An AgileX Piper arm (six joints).
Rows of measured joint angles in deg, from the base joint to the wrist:
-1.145, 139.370, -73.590, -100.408, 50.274, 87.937
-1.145, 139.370, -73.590, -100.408, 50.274, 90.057
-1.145, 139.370, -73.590, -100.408, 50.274, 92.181
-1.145, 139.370, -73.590, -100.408, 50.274, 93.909
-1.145, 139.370, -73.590, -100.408, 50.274, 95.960
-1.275, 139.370, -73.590, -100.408, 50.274, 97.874
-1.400, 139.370, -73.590, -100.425, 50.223, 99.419
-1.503, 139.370, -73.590, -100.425, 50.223, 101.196
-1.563, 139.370, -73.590, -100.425, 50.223, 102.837
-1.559, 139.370, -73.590, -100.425, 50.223, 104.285
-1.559, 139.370, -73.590, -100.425, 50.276, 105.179
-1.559, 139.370, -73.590, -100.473, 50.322, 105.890
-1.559, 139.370, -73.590, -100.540, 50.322, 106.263
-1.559, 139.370, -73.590, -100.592, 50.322, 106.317
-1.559, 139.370, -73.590, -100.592, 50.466, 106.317
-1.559, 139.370, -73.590, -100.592, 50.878, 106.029
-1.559, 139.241, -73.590, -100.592, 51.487, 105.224
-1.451, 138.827, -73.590, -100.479, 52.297, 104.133
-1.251, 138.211, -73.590, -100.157, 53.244, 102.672
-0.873, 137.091, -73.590, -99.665, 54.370, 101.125
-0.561, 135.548, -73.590, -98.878, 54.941, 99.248
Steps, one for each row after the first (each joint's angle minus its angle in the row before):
0.000, 0.000, 0.000, 0.000, 0.000, 2.120
0.000, 0.000, 0.000, 0.000, 0.000, 2.124
0.000, 0.000, 0.000, 0.000, 0.000, 1.728
0.000, 0.000, 0.000, 0.000, 0.000, 2.051
-0.130, 0.000, 0.000, 0.000, 0.000, 1.914
-0.125, 0.000, 0.000, -0.017, -0.051, 1.545
-0.103, 0.000, 0.000, 0.000, 0.000, 1.777
-0.060, 0.000, 0.000, 0.000, 0.000, 1.641
0.004, 0.000, 0.000, 0.000, 0.000, 1.448
0.000, 0.000, 0.000, 0.000, 0.053, 0.894
0.000, 0.000, 0.000, -0.048, 0.046, 0.711
0.000, 0.000, 0.000, -0.067, 0.000, 0.373
0.000, 0.000, 0.000, -0.052, 0.000, 0.054
0.000, 0.000, 0.000, 0.000, 0.144, 0.000
0.000, 0.000, 0.000, 0.000, 0.412, -0.288
0.000, -0.129, 0.000, 0.000, 0.609, -0.805
0.108, -0.414, 0.000, 0.113, 0.810, -1.091
0.200, -0.616, 0.000, 0.322, 0.947, -1.461
0.378, -1.120, 0.000, 0.492, 1.126, -1.547
0.312, -1.543, 0.000, 0.787, 0.571, -1.877

